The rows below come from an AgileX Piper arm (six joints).
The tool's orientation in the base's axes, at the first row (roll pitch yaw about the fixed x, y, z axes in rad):
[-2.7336, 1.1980, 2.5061]
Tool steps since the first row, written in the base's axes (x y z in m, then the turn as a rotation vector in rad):
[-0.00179, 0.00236, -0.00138, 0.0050, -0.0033, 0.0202]
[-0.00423, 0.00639, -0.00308, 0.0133, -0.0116, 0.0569]
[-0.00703, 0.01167, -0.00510, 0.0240, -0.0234, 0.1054]
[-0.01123, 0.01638, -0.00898, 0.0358, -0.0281, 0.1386]
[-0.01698, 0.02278, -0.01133, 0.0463, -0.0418, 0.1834]
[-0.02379, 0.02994, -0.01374, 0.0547, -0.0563, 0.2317]
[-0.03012, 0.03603, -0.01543, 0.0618, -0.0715, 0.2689]
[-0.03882, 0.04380, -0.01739, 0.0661, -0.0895, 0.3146]
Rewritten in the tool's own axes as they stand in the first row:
[0.00232, -0.00008, -0.00230, -0.0210, -0.0004, -0.0018]
[0.00549, 0.00020, -0.00617, -0.0594, -0.0030, -0.0034]
[0.00933, 0.00088, -0.01112, -0.1103, -0.0072, -0.0050]
[0.01520, 0.00035, -0.01562, -0.1456, -0.0045, -0.0069]
[0.02045, -0.00083, -0.02273, -0.1934, -0.0092, -0.0058]
[0.02624, -0.00250, -0.03092, -0.2440, -0.0167, -0.0062]
[0.03099, -0.00442, -0.03826, -0.2840, -0.0239, -0.0028]
[0.03704, -0.00743, -0.04796, -0.3317, -0.0363, -0.0013]

